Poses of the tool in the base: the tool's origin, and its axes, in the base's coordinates. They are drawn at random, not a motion.
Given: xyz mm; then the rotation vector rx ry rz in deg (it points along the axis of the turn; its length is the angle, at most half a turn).
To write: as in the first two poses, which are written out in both.
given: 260, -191, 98, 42.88, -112.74, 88.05
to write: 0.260, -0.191, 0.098, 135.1, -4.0, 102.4
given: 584, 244, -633, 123.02, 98.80, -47.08
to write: 0.584, 0.244, -0.633, -82.1, -15.1, 146.4
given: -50, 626, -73, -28.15, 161.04, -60.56
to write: -0.050, 0.626, -0.073, 164.4, 11.7, 140.4
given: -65, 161, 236, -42.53, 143.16, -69.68
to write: -0.065, 0.161, 0.236, 158.4, 26.2, 133.2
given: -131, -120, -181, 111.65, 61.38, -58.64
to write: -0.131, -0.120, -0.181, -68.3, -18.0, 118.9
